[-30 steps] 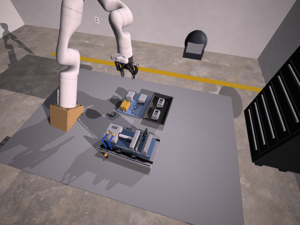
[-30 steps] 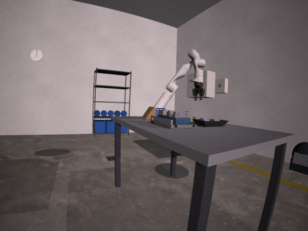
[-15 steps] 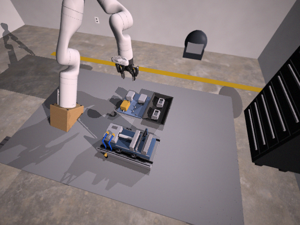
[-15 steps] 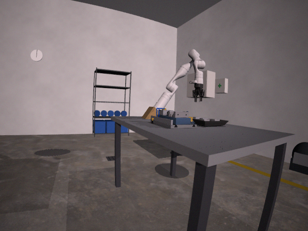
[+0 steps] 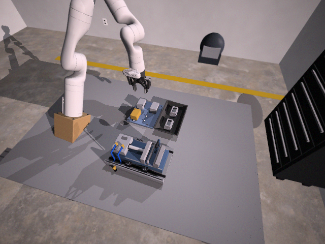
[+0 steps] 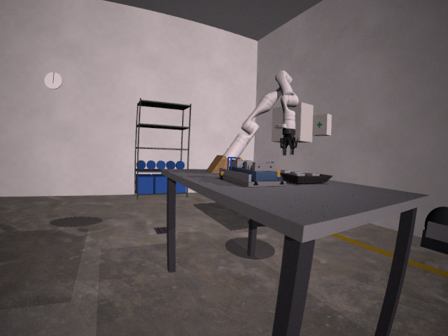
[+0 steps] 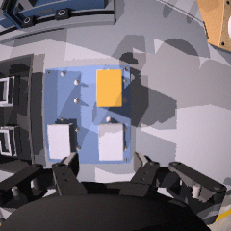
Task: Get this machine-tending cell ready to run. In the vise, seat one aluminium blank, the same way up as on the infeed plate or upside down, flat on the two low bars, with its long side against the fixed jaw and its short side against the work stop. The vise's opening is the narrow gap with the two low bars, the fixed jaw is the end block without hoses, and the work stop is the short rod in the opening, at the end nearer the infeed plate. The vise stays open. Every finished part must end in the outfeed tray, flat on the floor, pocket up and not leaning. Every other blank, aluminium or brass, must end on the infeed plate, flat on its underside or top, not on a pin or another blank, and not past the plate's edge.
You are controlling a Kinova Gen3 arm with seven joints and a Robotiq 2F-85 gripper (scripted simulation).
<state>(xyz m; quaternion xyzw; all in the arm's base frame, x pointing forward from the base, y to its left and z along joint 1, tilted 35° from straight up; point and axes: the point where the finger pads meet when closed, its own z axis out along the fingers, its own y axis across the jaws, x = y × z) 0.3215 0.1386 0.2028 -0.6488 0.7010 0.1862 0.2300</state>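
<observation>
My gripper is now 1 cm past the brass blank, 9 cm to the left of it and 12 cm above it. Round my hand: vise rail (12 cm ahead, 43 cm to the right, 11 cm below); hose block (2 cm ahead, 33 cm to the right, 7 cm below); vise (12 cm ahead, 33 cm to the right, 11 cm below).
</observation>
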